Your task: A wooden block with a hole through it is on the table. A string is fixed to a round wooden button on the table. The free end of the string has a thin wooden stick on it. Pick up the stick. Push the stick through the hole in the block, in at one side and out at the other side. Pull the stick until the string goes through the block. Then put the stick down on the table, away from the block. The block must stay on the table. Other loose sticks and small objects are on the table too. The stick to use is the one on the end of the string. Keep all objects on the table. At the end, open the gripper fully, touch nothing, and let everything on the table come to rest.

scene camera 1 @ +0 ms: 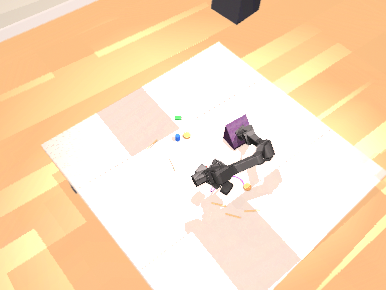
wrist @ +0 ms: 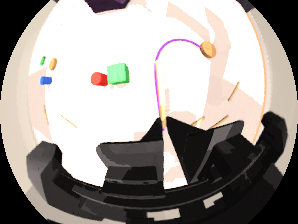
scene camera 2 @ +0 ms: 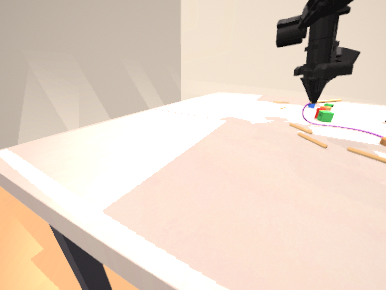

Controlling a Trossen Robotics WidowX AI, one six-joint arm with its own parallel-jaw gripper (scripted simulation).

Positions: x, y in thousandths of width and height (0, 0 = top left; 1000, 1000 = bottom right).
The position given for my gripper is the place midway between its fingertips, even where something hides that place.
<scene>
I see my gripper (scene camera 2: 812, 357).
My gripper is seen too in the wrist view (wrist: 545, 538).
</scene>
